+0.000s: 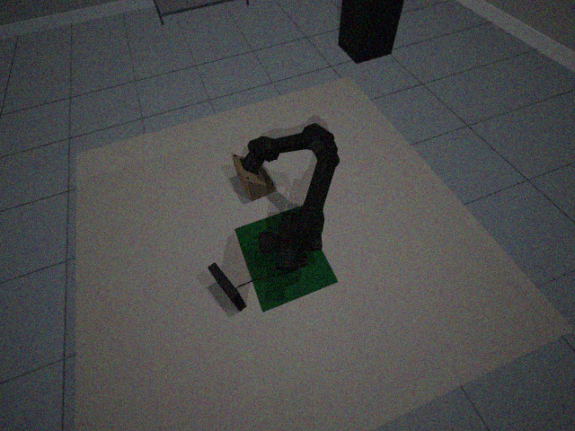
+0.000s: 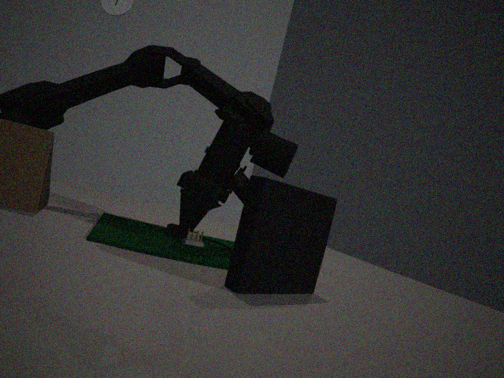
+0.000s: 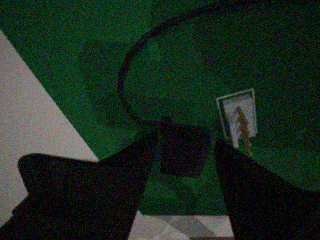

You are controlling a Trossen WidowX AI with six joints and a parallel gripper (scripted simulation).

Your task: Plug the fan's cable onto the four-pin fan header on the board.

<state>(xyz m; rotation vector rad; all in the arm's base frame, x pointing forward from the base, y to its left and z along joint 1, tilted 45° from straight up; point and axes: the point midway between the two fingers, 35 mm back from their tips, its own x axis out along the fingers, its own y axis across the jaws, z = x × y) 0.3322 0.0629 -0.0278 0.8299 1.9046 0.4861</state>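
The black plug lies 1 cm behind my gripper tip. From my gripper tip the other things lie so: green board: 3 cm to the right, 2 cm below, 1 cm ahead; then white four-pin fan header: 4 cm to the right, 1 cm below, 1 cm ahead; then black fan: 21 cm to the right, 7 cm ahead, 5 cm above.
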